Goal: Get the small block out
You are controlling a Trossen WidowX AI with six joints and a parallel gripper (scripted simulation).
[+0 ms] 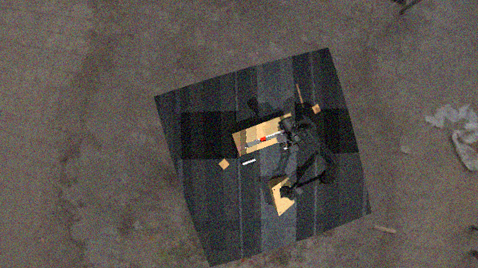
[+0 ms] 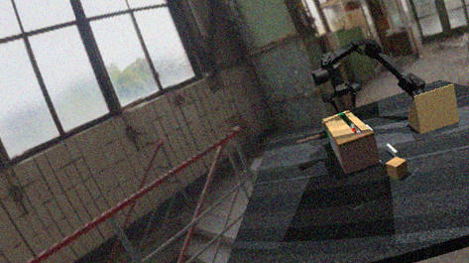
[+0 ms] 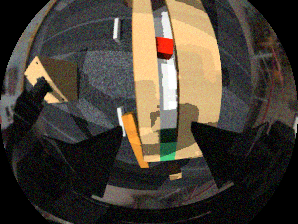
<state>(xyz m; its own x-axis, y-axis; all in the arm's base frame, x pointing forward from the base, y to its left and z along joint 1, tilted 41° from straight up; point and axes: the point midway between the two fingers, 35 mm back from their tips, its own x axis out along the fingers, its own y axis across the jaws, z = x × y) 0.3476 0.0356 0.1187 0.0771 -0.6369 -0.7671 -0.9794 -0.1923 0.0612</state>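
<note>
My gripper tip is now 12 cm to the right of the red block and 7 cm above it. Round my gripper tip: orange bar: 3 cm behind, 14 cm to the right, 14 cm below; then thin tan stick: 24 cm ahead, 20 cm to the right, 16 cm below.
</note>
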